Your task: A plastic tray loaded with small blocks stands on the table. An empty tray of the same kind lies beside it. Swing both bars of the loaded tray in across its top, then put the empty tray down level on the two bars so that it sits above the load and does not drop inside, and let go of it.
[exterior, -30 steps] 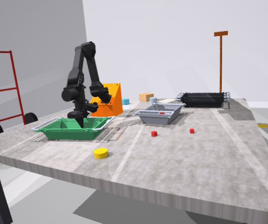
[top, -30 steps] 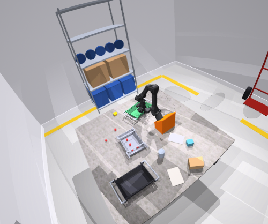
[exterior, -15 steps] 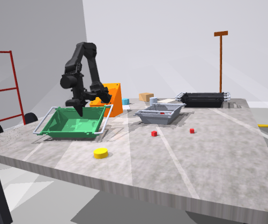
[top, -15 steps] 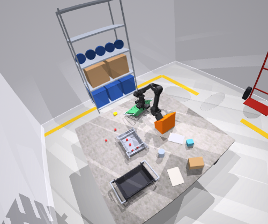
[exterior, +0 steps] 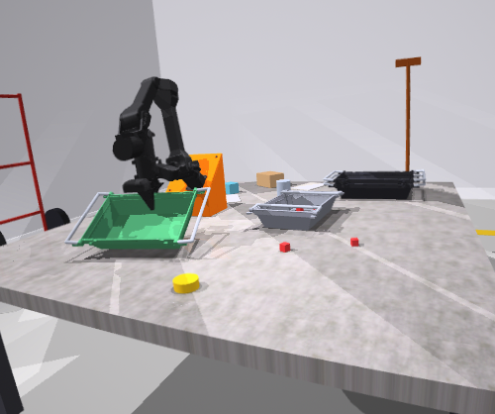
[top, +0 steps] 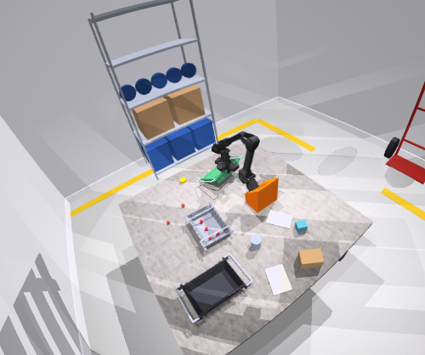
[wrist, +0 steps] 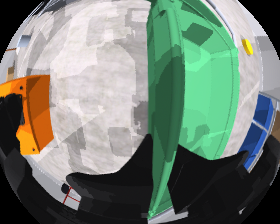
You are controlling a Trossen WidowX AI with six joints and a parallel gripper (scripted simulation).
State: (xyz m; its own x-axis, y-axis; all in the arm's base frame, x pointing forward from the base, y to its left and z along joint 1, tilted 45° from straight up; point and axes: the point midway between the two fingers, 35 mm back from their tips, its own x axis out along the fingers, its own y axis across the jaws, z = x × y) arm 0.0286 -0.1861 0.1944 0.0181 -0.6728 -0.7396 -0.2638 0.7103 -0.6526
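Right now my gripper tip is 2 cm short of the green tray, 8 cm to the left of it and 1 cm above it. Also, from my gripper tip: yellow disc: 28 cm ahead, 25 cm to the right, 8 cm below; then blue cube: 10 cm behind, 63 cm to the left, 6 cm below; then grey cylinder: 19 cm ahead, 55 cm to the left, 5 cm below.
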